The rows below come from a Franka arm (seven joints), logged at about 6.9 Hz.
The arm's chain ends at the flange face. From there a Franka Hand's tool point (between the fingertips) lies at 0.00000 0.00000 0.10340 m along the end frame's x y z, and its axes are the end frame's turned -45 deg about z.
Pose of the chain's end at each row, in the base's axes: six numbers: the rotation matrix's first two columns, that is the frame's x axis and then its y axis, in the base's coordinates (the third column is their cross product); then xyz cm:
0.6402, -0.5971, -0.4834, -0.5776, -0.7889, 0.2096, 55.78, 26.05, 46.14
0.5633, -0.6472, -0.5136, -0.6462, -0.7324, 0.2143, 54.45, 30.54, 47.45
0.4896, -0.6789, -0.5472, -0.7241, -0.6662, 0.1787, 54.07, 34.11, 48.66
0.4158, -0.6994, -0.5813, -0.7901, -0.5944, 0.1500, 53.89, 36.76, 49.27
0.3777, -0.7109, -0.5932, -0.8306, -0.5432, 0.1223, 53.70, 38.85, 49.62
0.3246, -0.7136, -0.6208, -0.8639, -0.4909, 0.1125, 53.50, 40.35, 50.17
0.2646, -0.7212, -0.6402, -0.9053, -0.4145, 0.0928, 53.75, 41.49, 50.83
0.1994, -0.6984, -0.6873, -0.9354, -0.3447, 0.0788, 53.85, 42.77, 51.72
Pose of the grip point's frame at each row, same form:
0.8611, 0.1356, -0.4900, 0.0443, -0.9800, -0.1936, 50.54, 27.55, 37.35
0.8552, 0.0602, -0.5147, -0.0586, -0.9755, -0.2116, 49.13, 32.72, 38.86
0.8582, -0.0090, -0.5133, -0.1658, -0.9511, -0.2606, 49.05, 37.30, 40.20
0.8527, -0.0742, -0.5171, -0.2647, -0.9149, -0.3050, 49.23, 40.86, 41.00
0.8544, -0.1186, -0.5059, -0.3202, -0.8868, -0.3330, 49.47, 43.47, 41.39
0.8404, -0.1575, -0.5185, -0.3813, -0.8517, -0.3594, 49.52, 45.52, 42.15
0.8272, -0.2169, -0.5183, -0.4530, -0.8031, -0.3871, 50.31, 47.23, 42.94
0.8024, -0.2501, -0.5417, -0.5204, -0.7376, -0.4303, 50.83, 49.26, 44.25

